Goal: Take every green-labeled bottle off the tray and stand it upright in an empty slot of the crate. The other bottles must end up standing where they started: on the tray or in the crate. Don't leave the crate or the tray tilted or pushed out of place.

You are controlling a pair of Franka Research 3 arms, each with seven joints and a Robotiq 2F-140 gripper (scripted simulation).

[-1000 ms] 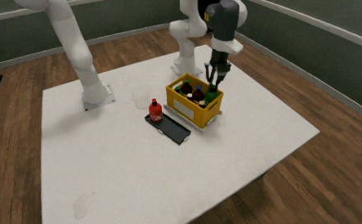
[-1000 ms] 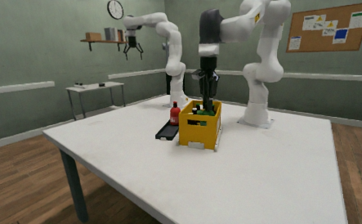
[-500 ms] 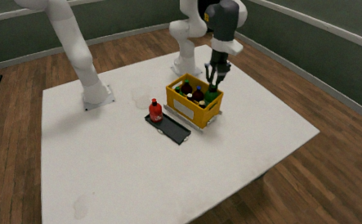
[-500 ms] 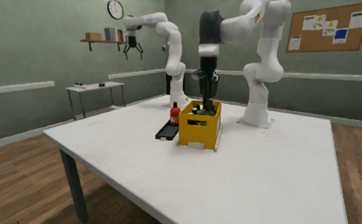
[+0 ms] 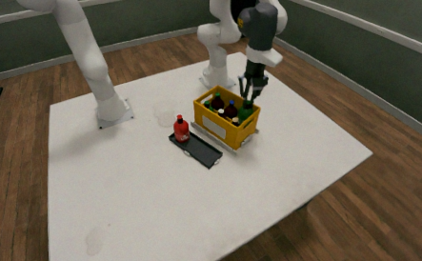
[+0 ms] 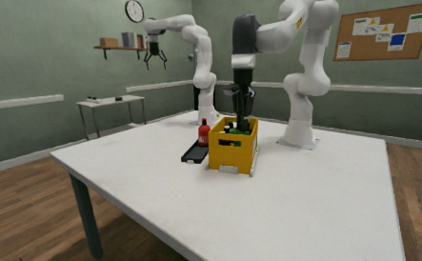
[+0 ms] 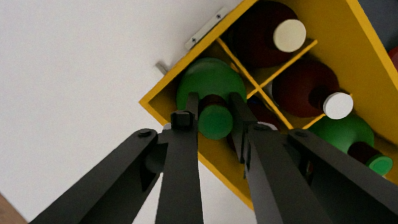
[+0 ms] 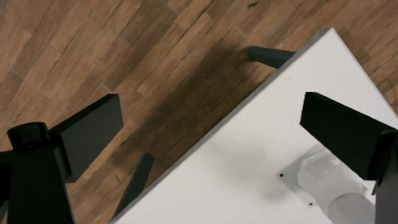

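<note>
Now: left hand 130 mm above the blue-capped bottle, 90 mm past it and 30 mm to the left of it. From my left hand the other things lie so: red bottle: 300 mm to the right, 130 mm below, 110 mm behind; tray: 270 mm to the right, 200 mm below, 30 mm behind; yellow crate: 130 mm below, 70 mm to the right, 70 mm behind.
</note>
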